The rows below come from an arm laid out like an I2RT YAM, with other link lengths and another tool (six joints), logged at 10 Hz.
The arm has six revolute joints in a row. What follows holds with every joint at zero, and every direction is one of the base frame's.
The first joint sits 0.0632 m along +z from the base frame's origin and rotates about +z.
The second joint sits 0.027 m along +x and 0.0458 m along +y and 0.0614 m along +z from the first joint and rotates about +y.
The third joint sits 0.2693 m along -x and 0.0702 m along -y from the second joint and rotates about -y.
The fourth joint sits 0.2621 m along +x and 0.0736 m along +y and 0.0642 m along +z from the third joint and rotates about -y.
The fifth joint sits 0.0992 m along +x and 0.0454 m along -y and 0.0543 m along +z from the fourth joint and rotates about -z.
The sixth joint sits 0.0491 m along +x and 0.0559 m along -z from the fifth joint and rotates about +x.
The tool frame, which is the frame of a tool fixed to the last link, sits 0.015 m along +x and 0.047 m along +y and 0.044 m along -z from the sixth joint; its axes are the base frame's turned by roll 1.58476, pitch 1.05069 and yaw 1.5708 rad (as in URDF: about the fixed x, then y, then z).
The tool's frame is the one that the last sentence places.
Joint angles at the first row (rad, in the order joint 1, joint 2, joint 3, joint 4, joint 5, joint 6):
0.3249 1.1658 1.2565 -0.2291 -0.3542 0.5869
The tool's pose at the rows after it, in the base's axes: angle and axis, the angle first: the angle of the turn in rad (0 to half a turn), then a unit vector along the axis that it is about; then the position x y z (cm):
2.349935, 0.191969, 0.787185, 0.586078, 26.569, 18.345, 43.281
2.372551, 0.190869, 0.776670, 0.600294, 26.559, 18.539, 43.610
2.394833, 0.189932, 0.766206, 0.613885, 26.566, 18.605, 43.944
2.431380, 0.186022, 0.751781, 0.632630, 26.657, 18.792, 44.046
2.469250, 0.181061, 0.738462, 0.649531, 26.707, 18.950, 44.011
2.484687, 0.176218, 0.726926, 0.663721, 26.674, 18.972, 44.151
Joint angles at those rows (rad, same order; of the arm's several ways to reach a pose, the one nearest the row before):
0.3313 1.1704 1.2505 -0.1935 -0.3838 0.6284
0.3342 1.1758 1.2474 -0.1656 -0.4057 0.6618
0.3331 1.1803 1.2440 -0.1378 -0.4301 0.6951
0.3340 1.1895 1.2271 -0.0838 -0.4676 0.7425
0.3351 1.1977 1.2062 -0.0278 -0.5051 0.7883
0.3347 1.1995 1.1897 0.0227 -0.5271 0.8206

